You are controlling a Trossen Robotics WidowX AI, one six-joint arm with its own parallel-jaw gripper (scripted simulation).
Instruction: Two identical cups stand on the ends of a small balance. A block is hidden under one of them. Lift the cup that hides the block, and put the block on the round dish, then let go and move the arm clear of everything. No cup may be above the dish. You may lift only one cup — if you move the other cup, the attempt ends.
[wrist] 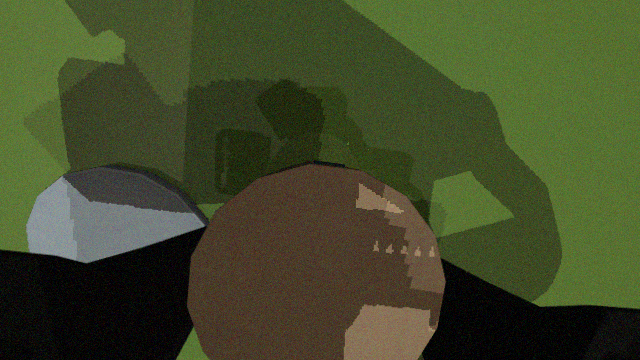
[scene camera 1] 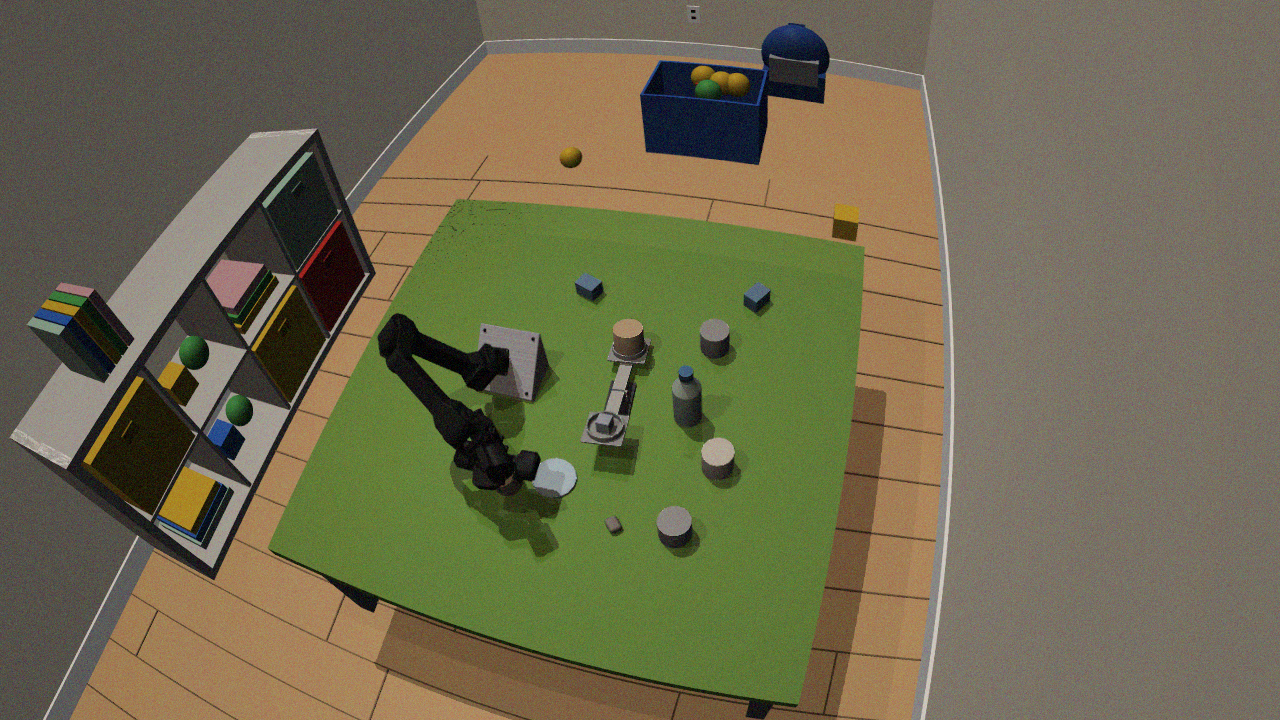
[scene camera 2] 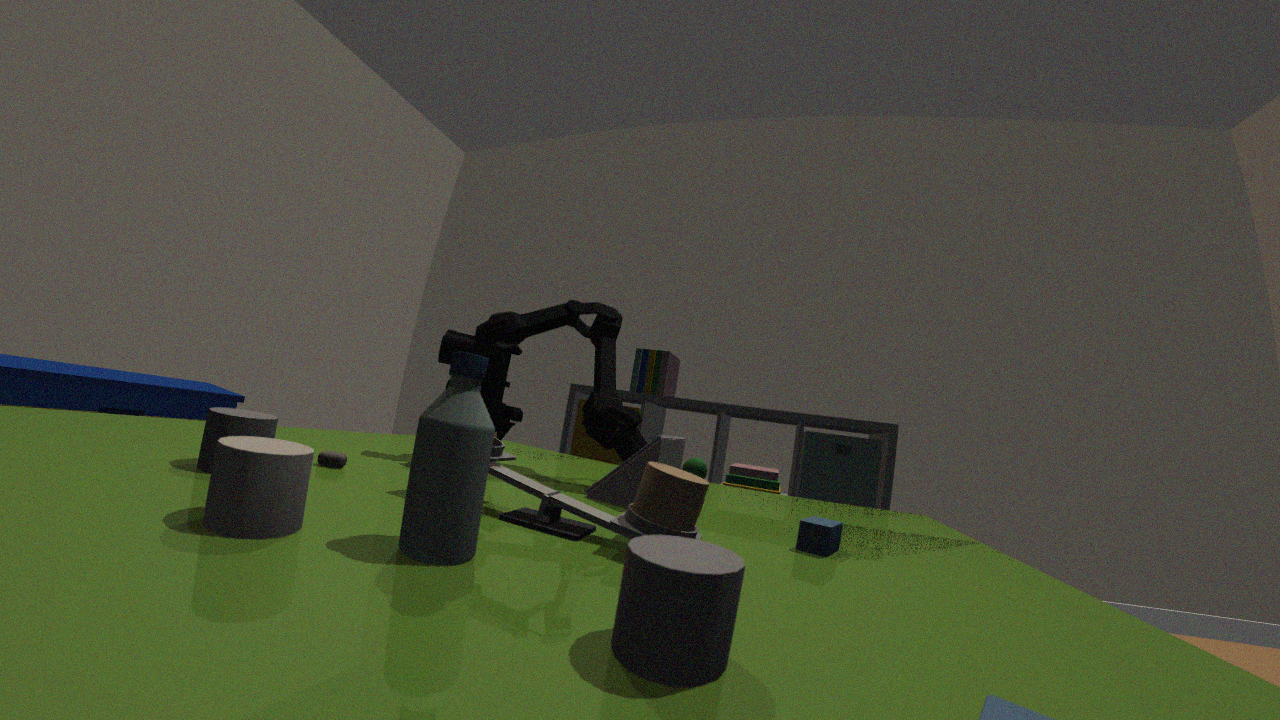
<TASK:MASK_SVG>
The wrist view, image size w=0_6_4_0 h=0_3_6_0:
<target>my gripper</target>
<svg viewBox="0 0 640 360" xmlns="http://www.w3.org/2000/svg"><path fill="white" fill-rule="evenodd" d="M440 258L446 282L438 328L422 351L424 360L640 360L640 309L597 305L540 307ZM207 226L162 242L152 243L89 263L42 253L0 249L0 360L176 360L189 333L194 327L187 309L191 256Z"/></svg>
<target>brown cup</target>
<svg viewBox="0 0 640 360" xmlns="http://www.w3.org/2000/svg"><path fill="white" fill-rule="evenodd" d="M214 212L191 256L187 309L203 353L210 360L417 360L437 330L446 281L436 243L436 235L406 195L363 170L345 167L344 164L322 161L307 161L285 167L257 178Z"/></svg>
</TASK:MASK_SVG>
